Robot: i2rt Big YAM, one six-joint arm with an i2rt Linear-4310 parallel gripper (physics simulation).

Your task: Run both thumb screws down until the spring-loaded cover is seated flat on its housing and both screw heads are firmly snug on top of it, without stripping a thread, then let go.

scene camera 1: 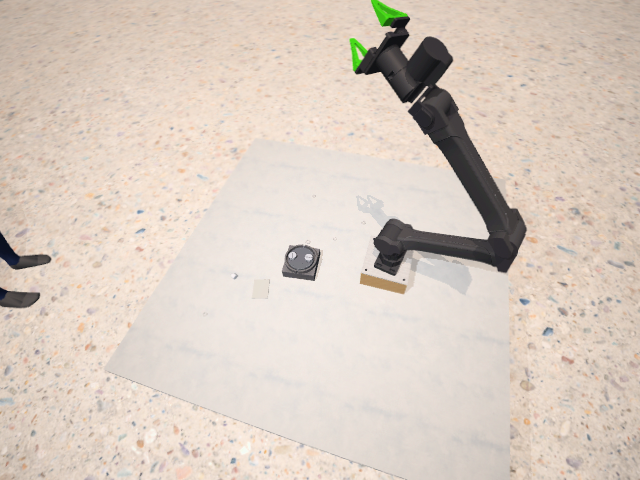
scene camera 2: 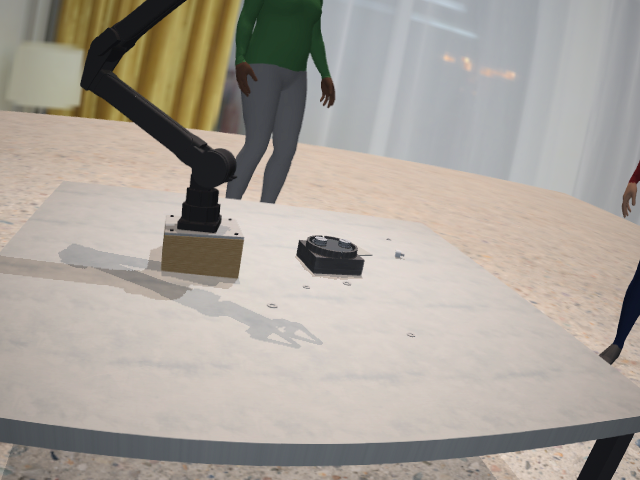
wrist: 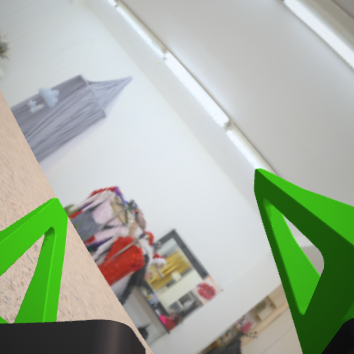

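Seen in the pictures: gripper, fingertip midpoint: [scene camera 1: 361, 20] [wrist: 155, 193]; arm's base at its link origin: [scene camera 1: 390, 258] [scene camera 2: 199, 225].
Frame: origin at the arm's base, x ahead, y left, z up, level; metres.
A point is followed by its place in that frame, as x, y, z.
Note:
A black square housing [scene camera 1: 298, 275] @[0.292, 0.184, -0.058] [scene camera 2: 338, 266] @[0.328, 0.064, -0.064] sits on the table, with a dark round cover [scene camera 1: 301, 265] @[0.293, 0.153, -0.032] [scene camera 2: 332, 245] @[0.313, 0.124, -0.033] on top inside a raised rim. Two silver slotted thumb screws stand side by side on the cover: one screw [scene camera 1: 292, 255] [scene camera 2: 320, 240] and another screw [scene camera 1: 309, 256] [scene camera 2: 344, 243]. How far they are screwed down, and any gap under the cover, is too small to tell. My gripper [scene camera 1: 361, 19] @[0.183, -0.057, 0.749] [wrist: 155, 193] @[0.183, -0.057, 0.749] is open and empty, high above the table and far from the housing. The housing does not show in the wrist view.
My arm's base stands on a wooden block [scene camera 1: 382, 283] @[-0.008, 0.085, -0.042] [scene camera 2: 201, 255] @[0.020, -0.080, -0.041] beside the housing. A thin beige plate [scene camera 1: 261, 288] @[0.399, 0.286, -0.081] [scene camera 2: 366, 253] @[0.429, 0.268, -0.081] and a small grey part [scene camera 1: 234, 275] @[0.519, 0.291, -0.065] [scene camera 2: 398, 254] @[0.521, 0.281, -0.073] lie on the housing's other side. Several small rings lie on the table [scene camera 1: 330, 361] @[0.042, 0.412, -0.084] [scene camera 2: 330, 403] @[0.266, -0.512, -0.084].

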